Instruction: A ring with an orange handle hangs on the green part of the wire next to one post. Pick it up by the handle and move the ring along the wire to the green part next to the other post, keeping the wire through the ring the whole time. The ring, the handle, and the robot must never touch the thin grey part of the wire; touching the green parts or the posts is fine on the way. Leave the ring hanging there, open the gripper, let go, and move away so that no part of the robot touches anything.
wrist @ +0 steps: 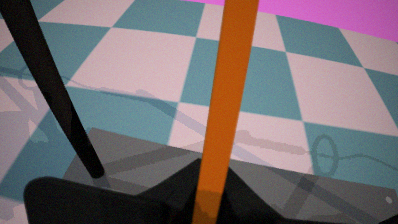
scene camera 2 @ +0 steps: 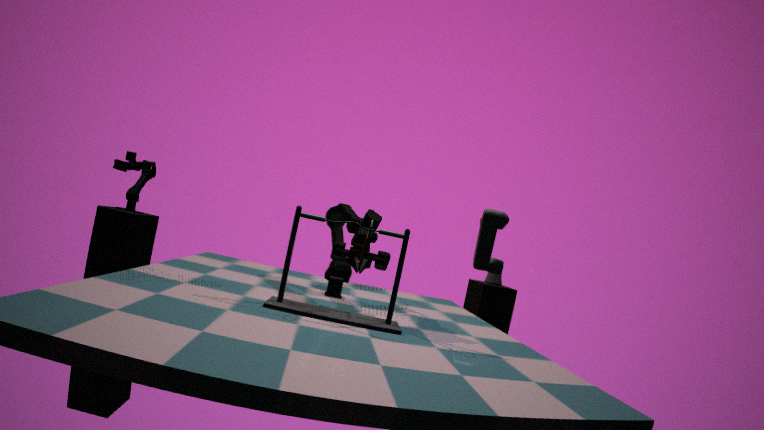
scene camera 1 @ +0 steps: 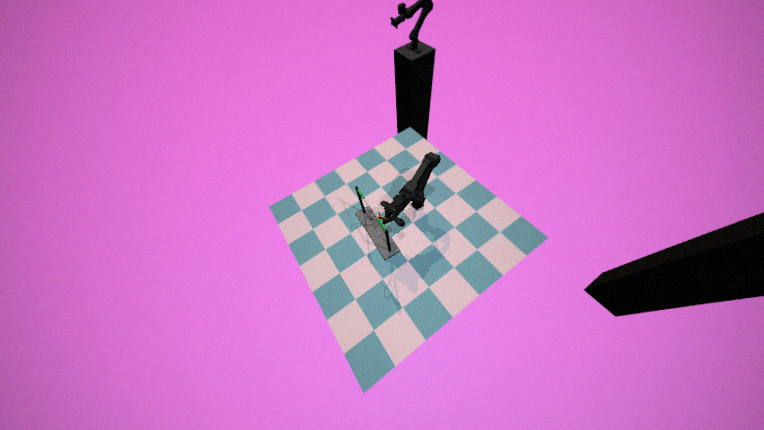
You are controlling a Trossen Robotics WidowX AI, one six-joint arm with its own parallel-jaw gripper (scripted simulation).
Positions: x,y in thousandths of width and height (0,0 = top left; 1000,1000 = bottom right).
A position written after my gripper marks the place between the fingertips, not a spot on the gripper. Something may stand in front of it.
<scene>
My gripper (scene camera 2: 469,634) holds a ring.
My gripper is seen too in the wrist view (wrist: 526,752).
</scene>
